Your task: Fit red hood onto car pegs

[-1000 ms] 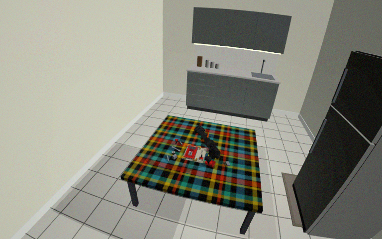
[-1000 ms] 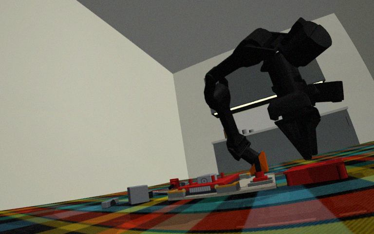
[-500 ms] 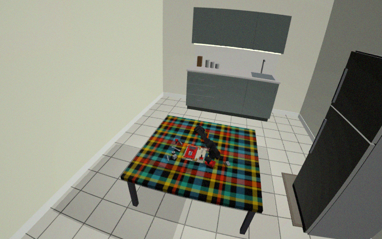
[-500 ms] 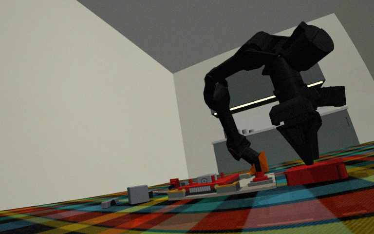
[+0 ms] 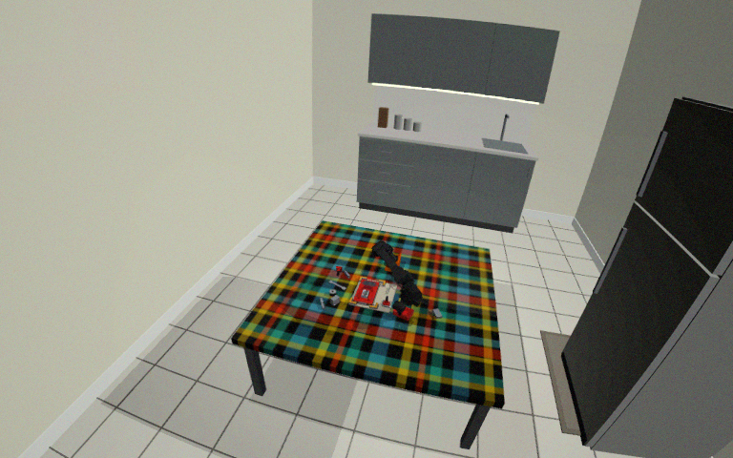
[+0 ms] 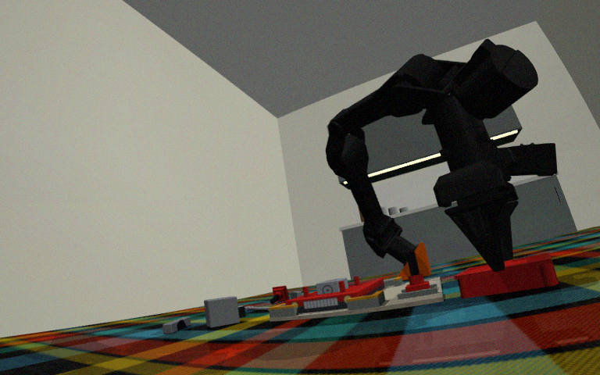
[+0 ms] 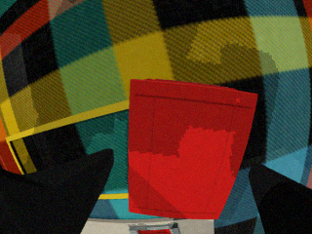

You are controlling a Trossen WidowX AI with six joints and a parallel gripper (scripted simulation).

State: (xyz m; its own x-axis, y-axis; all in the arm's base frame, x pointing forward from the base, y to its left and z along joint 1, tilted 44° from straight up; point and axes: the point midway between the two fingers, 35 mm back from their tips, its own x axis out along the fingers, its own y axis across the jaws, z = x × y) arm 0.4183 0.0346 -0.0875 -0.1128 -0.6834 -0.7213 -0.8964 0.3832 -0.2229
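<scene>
The red hood is 10 mm below my gripper tip. The rest, counted from my gripper tip: white jig plate (190 mm to the right, 120 mm behind, 10 mm below); then grey engine block (220 mm to the right, 90 mm behind).
</scene>
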